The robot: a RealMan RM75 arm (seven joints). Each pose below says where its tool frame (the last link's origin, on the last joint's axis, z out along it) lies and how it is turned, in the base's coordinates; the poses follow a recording.
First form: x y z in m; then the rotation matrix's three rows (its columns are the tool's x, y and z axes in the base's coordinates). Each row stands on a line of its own.
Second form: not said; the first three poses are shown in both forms.
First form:
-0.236 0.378 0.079
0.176 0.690 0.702
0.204 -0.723 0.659
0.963 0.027 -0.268
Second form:
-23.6 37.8 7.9
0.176 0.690 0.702
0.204 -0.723 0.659
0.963 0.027 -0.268

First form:
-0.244 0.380 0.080
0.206 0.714 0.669
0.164 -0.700 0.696
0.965 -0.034 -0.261
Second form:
-24.4 38.0 8.0
0.206 0.714 0.669
0.164 -0.700 0.696
0.965 -0.034 -0.261

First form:
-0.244 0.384 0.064
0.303 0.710 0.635
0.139 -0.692 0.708
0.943 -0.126 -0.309
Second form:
-24.4 38.4 6.4
0.303 0.710 0.635
0.139 -0.692 0.708
0.943 -0.126 -0.309

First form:
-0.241 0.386 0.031
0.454 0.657 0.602
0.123 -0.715 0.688
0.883 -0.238 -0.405
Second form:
-24.1 38.6 3.1
0.454 0.657 0.602
0.123 -0.715 0.688
0.883 -0.238 -0.405

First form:
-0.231 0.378 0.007
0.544 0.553 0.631
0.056 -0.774 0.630
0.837 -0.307 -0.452
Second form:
-23.1 37.8 0.7
0.544 0.553 0.631
0.056 -0.774 0.630
0.837 -0.307 -0.452

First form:
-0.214 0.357 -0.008
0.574 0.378 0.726
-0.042 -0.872 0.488
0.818 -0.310 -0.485
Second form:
-21.4 35.7 -0.8
0.574 0.378 0.726
-0.042 -0.872 0.488
0.818 -0.310 -0.485

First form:
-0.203 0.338 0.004
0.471 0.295 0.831
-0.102 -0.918 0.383
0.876 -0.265 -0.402
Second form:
-20.3 33.8 0.4
0.471 0.295 0.831
-0.102 -0.918 0.383
0.876 -0.265 -0.402

